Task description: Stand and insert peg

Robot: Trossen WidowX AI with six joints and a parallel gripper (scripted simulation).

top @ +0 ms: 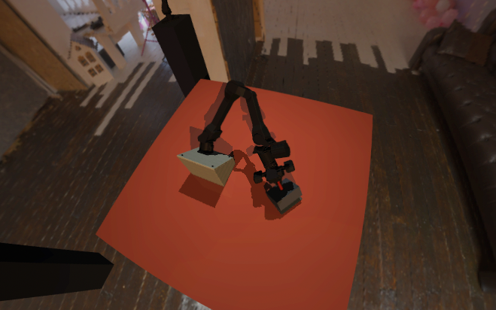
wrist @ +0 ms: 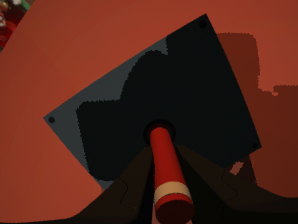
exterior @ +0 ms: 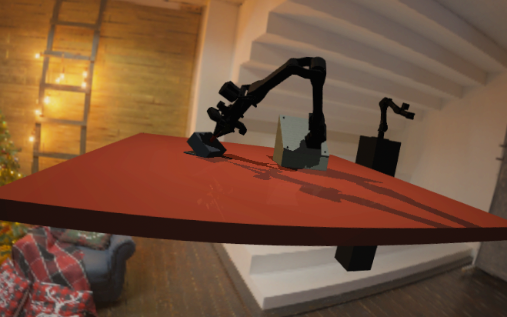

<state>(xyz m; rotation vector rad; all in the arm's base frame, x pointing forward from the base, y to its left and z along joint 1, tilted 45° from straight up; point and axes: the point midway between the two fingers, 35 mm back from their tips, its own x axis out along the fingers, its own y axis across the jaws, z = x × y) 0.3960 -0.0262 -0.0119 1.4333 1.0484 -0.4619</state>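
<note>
Now: the dark sloped panel 50 mm below my gripper tip, 30 mm ahead of it and 20 mm to the right of it. The rest, counted from my gripper tip: red peg: 10 mm to the left, 10 mm behind, 10 mm above.
</note>
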